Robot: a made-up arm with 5 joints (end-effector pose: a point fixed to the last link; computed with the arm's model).
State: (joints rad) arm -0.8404 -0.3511 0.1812 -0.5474 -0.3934
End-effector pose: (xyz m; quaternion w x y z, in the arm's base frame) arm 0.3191 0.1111 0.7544 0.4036 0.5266 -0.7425 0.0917
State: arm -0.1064 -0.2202 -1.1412 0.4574 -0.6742
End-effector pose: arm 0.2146 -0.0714 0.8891 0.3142 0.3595 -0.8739 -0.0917
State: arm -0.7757 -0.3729 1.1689 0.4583 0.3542
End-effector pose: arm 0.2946 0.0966 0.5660 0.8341 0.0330 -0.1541 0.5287
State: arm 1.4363 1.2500 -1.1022 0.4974 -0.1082
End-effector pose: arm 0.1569 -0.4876 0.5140 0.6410 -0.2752 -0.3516 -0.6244
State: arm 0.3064 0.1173 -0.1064 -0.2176 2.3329
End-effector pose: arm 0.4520 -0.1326 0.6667 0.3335 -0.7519 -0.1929 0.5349
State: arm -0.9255 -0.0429 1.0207 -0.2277 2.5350
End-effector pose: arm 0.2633 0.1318 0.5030 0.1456 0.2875 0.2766 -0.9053
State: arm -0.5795 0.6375 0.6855 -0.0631 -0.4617
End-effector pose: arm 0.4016 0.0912 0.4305 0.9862 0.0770 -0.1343 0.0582
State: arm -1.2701 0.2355 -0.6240 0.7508 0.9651
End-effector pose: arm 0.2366 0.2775 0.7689 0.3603 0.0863 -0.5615 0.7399
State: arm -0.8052 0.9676 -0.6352 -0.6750 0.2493
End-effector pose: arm 0.4565 0.2691 0.5343 0.4980 0.2243 -0.7859 0.2899
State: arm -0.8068 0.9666 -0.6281 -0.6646 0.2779
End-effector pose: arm 0.4553 0.2701 0.5332 0.4993 0.2124 -0.7843 0.3009
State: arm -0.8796 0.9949 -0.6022 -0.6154 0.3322
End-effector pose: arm 0.4319 0.2941 0.5172 0.5130 0.2112 -0.7522 0.3555
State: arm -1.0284 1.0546 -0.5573 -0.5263 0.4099
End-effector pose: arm 0.3785 0.3352 0.4853 0.5242 0.2183 -0.6833 0.4590
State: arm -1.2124 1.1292 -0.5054 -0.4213 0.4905
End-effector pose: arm 0.3040 0.3700 0.4466 0.5106 0.2232 -0.5913 0.5830
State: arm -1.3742 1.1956 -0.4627 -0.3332 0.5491
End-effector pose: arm 0.2346 0.3848 0.4135 0.4768 0.2216 -0.5063 0.6835
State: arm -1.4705 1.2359 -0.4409 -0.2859 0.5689
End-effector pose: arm 0.1934 0.3869 0.3948 0.4516 0.2206 -0.4557 0.7347
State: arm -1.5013 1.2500 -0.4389 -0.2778 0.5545
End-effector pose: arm 0.1809 0.3870 0.3895 0.4487 0.2260 -0.4413 0.7436
